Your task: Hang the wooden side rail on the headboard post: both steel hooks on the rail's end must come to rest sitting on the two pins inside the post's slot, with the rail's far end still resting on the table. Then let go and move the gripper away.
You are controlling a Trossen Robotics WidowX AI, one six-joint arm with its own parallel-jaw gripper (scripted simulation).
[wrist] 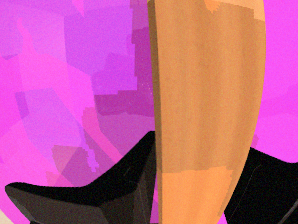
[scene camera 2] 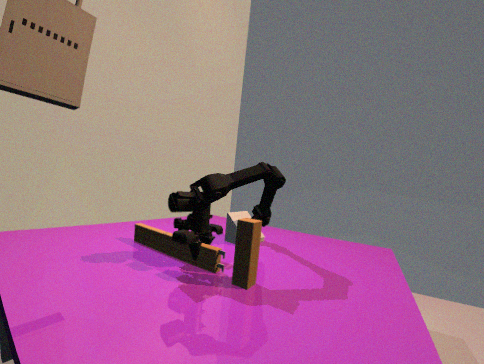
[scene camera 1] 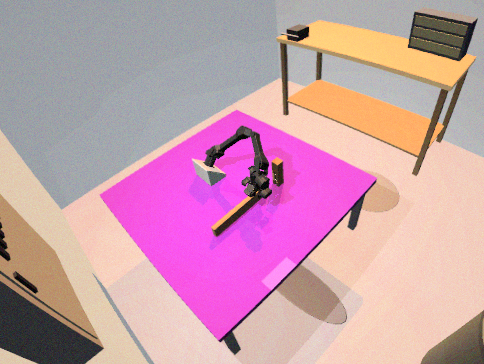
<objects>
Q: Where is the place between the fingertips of my gripper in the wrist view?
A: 179, 135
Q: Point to a wooden side rail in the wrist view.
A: At 207, 70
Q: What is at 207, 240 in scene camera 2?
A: My gripper.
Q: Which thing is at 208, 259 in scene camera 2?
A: A wooden side rail.
</objects>
